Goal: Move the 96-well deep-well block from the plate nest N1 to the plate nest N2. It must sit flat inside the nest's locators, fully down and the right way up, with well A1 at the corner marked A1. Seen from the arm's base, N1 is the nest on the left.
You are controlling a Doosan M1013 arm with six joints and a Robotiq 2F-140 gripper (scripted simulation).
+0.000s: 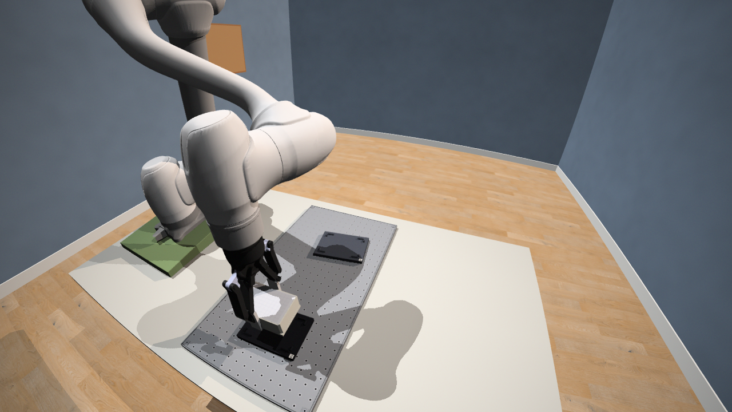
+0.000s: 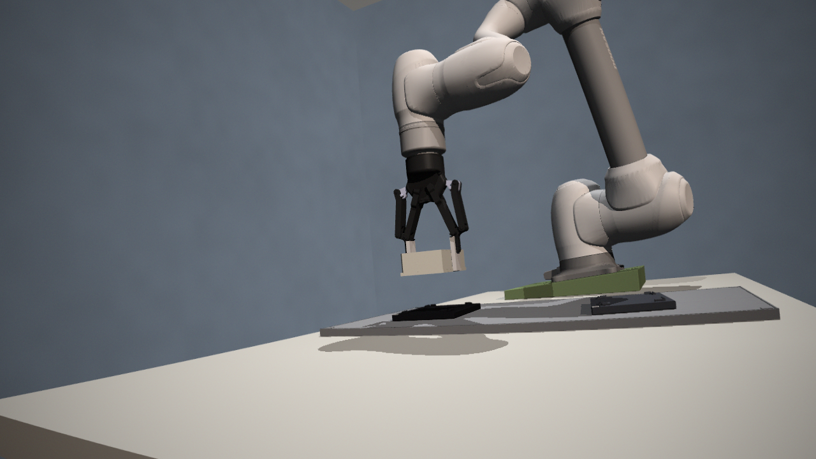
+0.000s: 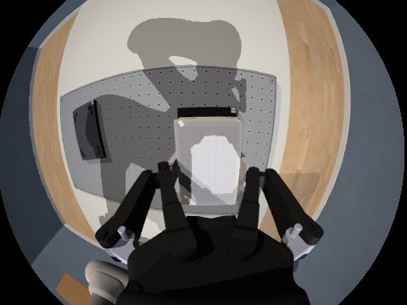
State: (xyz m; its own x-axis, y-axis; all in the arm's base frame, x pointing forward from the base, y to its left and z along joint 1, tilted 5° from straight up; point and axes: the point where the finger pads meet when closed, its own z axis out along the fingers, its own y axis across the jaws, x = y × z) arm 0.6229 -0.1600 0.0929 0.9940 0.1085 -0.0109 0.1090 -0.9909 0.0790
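My gripper is now 80 mm short of the white corner mark, 40 mm to the left of it and 100 mm above it. Also, from my hand: 96-well deep-well block: 10 mm below.
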